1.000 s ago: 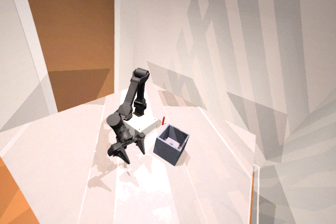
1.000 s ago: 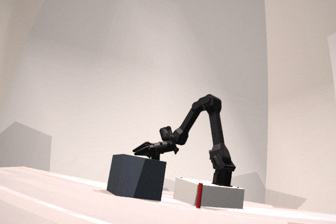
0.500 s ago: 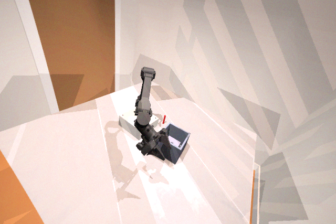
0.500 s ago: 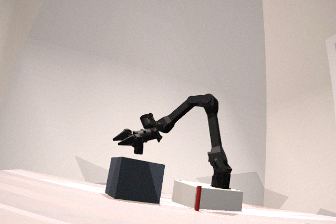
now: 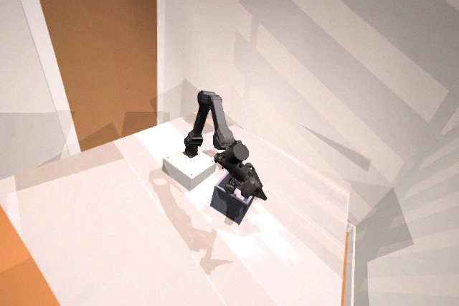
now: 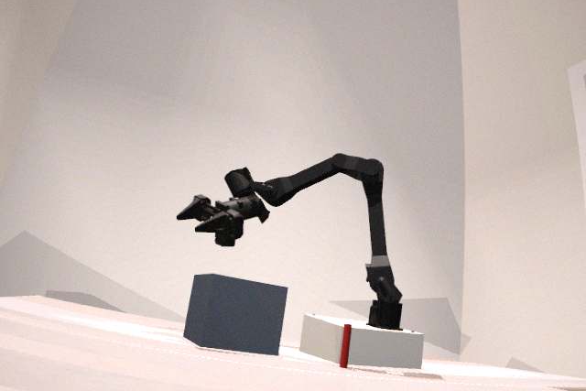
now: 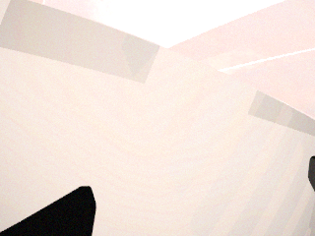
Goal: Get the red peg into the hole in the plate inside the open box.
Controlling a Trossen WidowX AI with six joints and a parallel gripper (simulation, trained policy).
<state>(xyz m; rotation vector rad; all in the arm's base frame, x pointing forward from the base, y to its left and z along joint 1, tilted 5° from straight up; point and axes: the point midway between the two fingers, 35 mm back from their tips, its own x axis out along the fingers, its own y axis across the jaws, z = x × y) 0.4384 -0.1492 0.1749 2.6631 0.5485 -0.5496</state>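
Right now my gripper tip is 310 mm past the red peg, 250 mm to the right of it and 210 mm above it. The rest, counted from my gripper tip: pale plate: 200 mm below, 130 mm behind, 80 mm to the left.
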